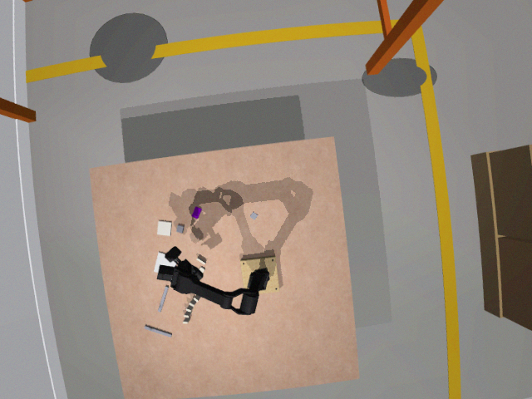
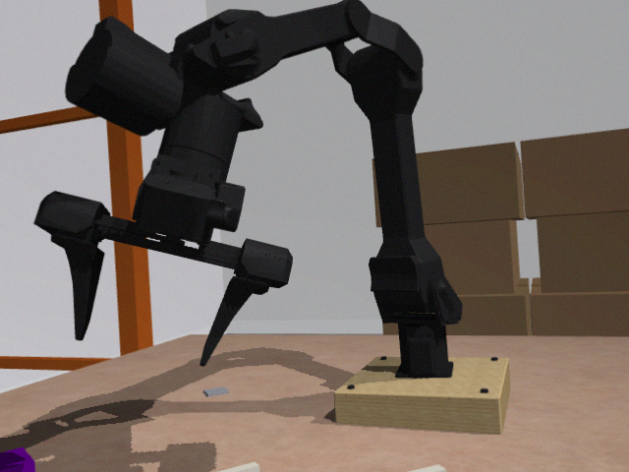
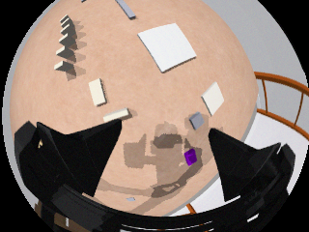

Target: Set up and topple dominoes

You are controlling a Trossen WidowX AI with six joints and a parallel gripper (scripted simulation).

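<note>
My gripper tip is now 7 cm past the purple block, 20 cm to the left of it and 12 cm above it. The rest, counted from my gripper tip: small grey tile 35 cm behind, 12 cm to the right, 13 cm below.
</note>
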